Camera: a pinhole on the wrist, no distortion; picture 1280 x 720 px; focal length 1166.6 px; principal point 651.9 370.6 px. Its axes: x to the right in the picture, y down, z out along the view. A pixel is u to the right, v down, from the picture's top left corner.
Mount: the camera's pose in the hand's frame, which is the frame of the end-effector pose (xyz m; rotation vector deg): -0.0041 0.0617 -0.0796 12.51 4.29 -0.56
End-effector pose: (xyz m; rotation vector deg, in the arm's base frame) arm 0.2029 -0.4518 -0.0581 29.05 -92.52 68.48
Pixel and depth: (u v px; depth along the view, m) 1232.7 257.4 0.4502
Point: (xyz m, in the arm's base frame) 0.0088 -0.7211 0.2060
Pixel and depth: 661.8 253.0 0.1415
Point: 0.1605 -0.4914 -0.0587
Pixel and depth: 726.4 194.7 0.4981
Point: 0.0891 -0.8282 0.0565
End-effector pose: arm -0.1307 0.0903 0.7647 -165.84 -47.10 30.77
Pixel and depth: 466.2 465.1 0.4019
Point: -0.2725 0.0605 0.4729
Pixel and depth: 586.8 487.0 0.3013
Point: -0.1953 0.0662 0.5526
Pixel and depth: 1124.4 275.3 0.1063
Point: -0.0856 0.0887 0.7275
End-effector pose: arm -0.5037 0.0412 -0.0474 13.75 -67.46 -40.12
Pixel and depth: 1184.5 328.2 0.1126
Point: -0.5028 0.0372 0.0218
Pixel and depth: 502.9 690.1 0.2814
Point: -0.6721 0.1491 0.0611
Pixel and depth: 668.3 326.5 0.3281
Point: -0.7209 0.0524 0.0516
